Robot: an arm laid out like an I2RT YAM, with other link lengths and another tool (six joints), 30 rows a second.
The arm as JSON. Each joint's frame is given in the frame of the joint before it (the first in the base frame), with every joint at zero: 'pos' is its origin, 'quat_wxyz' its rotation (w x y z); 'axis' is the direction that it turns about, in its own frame. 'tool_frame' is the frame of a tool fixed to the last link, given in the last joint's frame.
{
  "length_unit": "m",
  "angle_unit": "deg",
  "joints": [
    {
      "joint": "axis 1",
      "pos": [
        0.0,
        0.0,
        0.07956
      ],
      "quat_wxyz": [
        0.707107,
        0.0,
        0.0,
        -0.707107
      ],
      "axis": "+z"
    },
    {
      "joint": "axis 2",
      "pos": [
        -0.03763,
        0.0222,
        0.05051
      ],
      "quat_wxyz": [
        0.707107,
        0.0,
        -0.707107,
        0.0
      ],
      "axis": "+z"
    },
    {
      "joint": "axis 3",
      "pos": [
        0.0,
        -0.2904,
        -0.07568
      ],
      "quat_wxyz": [
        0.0,
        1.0,
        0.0,
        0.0
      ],
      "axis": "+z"
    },
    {
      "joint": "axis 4",
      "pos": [
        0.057,
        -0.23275,
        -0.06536
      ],
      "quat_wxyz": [
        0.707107,
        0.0,
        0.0,
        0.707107
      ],
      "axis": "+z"
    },
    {
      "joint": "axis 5",
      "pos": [
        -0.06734,
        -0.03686,
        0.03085
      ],
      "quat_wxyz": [
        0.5,
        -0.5,
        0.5,
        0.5
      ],
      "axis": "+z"
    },
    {
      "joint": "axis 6",
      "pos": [
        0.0,
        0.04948,
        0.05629
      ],
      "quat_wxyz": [
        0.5,
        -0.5,
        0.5,
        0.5
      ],
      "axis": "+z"
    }
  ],
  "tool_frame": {
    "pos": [
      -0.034,
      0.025,
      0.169
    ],
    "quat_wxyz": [
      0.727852,
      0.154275,
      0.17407,
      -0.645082
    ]
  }
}
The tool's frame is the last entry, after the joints.
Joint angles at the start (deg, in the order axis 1, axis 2, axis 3, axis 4, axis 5, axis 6):
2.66 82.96 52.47 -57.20 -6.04 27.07
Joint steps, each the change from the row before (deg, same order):
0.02 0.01 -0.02 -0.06 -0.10 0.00
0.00 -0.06 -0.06 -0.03 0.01 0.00
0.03 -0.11 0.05 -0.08 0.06 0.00
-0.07 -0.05 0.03 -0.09 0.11 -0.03
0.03 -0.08 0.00 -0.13 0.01 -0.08
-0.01 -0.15 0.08 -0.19 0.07 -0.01
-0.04 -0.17 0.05 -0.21 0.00 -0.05
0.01 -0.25 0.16 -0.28 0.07 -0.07
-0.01 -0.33 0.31 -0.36 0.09 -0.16
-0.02 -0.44 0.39 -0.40 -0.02 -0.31
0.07 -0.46 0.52 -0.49 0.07 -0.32
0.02 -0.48 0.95 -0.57 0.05 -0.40
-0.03 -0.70 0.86 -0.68 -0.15 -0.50
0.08 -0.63 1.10 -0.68 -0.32 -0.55
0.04 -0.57 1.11 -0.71 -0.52 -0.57
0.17 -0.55 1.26 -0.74 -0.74 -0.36
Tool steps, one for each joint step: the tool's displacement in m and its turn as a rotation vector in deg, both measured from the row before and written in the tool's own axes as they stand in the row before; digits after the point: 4 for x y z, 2 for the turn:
0.0001 -0.0006 0.0001 0.12 0.03 0.05
-0.0002 -0.0004 -0.0001 0.02 -0.02 0.01
0.0002 0.0001 -0.0005 -0.07 -0.01 -0.08
-0.0004 0.0002 -0.0006 -0.07 -0.09 0.01
-0.0001 -0.0005 -0.0004 0.08 -0.04 -0.08
0.0001 -0.0001 -0.0009 -0.06 -0.04 -0.04
0.0001 -0.0004 -0.0009 -0.01 0.01 -0.02
0.0005 0.0000 -0.0013 -0.09 0.01 -0.15
0.0010 0.0006 -0.0018 -0.17 0.08 -0.29
0.0017 0.0008 -0.0021 -0.16 0.25 -0.45
0.0021 0.0011 -0.0025 -0.19 0.21 -0.59
0.0038 0.0030 -0.0032 -0.44 0.42 -0.79
0.0040 0.0019 -0.0036 -0.34 0.59 -0.80
0.0056 0.0025 -0.0034 -0.30 0.82 -0.98
0.0060 0.0020 -0.0031 -0.17 0.95 -0.89
0.0075 0.0017 -0.0028 -0.15 1.19 -0.81

